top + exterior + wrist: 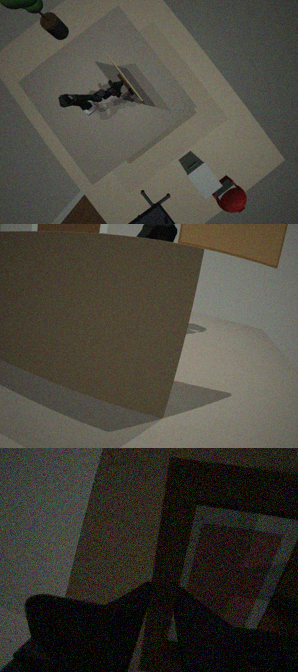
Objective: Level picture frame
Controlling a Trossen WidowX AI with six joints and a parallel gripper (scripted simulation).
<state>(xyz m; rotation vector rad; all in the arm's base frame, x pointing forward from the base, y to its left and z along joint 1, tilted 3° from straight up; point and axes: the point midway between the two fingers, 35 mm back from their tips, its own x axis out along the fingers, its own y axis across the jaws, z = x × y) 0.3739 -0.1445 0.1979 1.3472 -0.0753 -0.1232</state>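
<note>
Right now the picture frame is 1 cm ahead of my gripper tip, 2 cm to the right of it and 5 cm below it. Also, from my gripper tip: wall panel (2 cm ahead, 7 cm below).
</note>
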